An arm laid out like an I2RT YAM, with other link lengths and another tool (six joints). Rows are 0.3 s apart.
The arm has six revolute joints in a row. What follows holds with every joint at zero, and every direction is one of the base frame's. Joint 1 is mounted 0.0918 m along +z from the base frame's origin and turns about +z. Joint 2 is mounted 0.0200 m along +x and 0.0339 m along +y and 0.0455 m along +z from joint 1 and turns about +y. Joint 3 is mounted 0.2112 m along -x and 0.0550 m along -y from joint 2 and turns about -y. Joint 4 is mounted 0.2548 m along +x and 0.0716 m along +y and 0.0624 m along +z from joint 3 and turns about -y. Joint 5 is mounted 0.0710 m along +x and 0.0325 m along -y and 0.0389 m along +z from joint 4 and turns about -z. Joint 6 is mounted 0.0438 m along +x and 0.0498 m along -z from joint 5 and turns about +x. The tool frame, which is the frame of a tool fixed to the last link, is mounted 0.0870 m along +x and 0.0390 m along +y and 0.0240 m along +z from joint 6; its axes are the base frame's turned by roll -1.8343, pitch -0.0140 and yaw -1.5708 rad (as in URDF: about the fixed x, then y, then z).
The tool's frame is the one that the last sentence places.
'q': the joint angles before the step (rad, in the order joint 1, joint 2, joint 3, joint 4, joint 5, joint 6). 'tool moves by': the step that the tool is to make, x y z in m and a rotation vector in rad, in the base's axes. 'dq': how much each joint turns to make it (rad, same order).
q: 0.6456, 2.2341, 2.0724, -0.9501, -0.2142, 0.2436
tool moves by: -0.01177, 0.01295, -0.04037, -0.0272, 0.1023, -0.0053
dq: 0.0317, 0.0839, 0.0000, -0.0019, -0.0229, 0.0518
